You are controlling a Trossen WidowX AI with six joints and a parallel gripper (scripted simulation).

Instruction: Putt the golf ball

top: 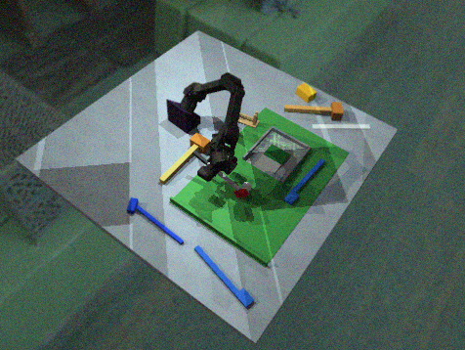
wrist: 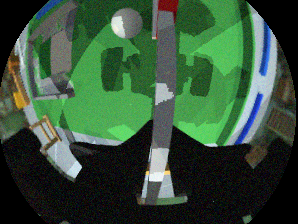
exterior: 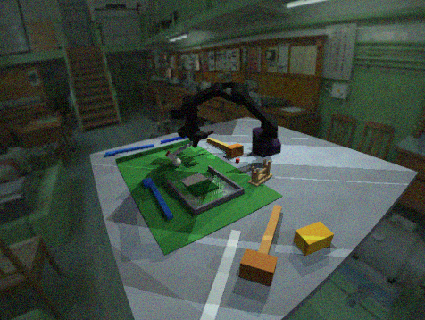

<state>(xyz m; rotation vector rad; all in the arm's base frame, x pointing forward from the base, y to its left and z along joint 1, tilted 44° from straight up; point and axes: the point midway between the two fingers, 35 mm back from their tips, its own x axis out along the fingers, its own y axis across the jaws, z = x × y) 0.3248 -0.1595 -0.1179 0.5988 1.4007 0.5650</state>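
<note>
The white golf ball lies 13 cm ahead of my gripper tip, 5 cm to the left of it and 3 cm below it. The rest, counted from my gripper tip: tiny red cube 19 cm to the left, 14 cm behind, 4 cm below; then green mat 16 cm to the left, 15 cm ahead, 5 cm below; then red putter 3 cm ahead, 2 cm above.
</note>
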